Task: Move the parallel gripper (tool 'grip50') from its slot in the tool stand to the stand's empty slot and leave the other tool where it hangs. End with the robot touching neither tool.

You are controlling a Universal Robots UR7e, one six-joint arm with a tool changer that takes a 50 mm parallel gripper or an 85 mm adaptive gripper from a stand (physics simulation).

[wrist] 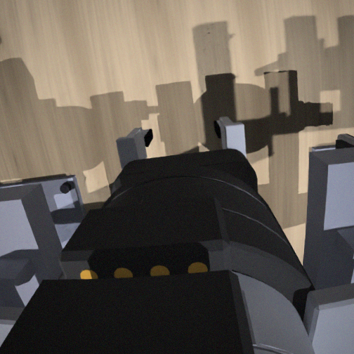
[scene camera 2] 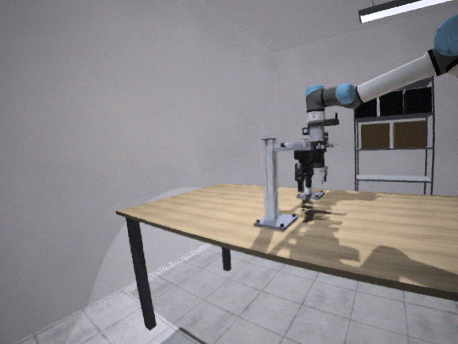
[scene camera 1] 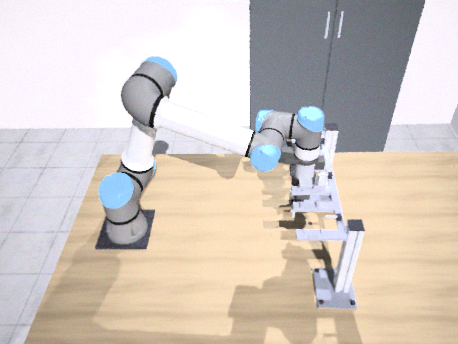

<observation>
The pictures show: a parallel gripper, an adaptive gripper and a tool stand.
</observation>
